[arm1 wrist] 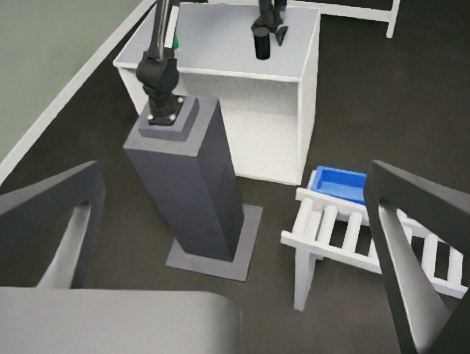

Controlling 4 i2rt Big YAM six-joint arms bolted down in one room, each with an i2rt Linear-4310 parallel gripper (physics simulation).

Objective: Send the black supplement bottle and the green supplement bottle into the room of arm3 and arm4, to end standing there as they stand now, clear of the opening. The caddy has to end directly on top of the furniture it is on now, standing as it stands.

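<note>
A black bottle (pixel 262 45) stands upright on the grey top of a white cabinet (pixel 240 73). A sliver of a green object (pixel 176 43), possibly the green bottle, shows behind a dark arm's link. My arm1 gripper (pixel 235 167) is open, its fingers wide apart at both sides above the floor, far from the bottles. Another gripper (pixel 270 34), apparently arm2's, is just behind and right of the black bottle with its fingers spread; the bottle hides part of it. The caddy is not certain: a blue open box (pixel 341 184) sits on a white roller stand (pixel 330 248), partly hidden by my right finger. Arm3 and arm4 do not show.
A dark arm (pixel 159 72) is bolted on a grey pedestal (pixel 175 185) in front of the cabinet, its upper part out of view. A white frame (pixel 350 11) stands behind at the upper right. A pale green wall (pixel 50 60) runs along the left. The opening does not show.
</note>
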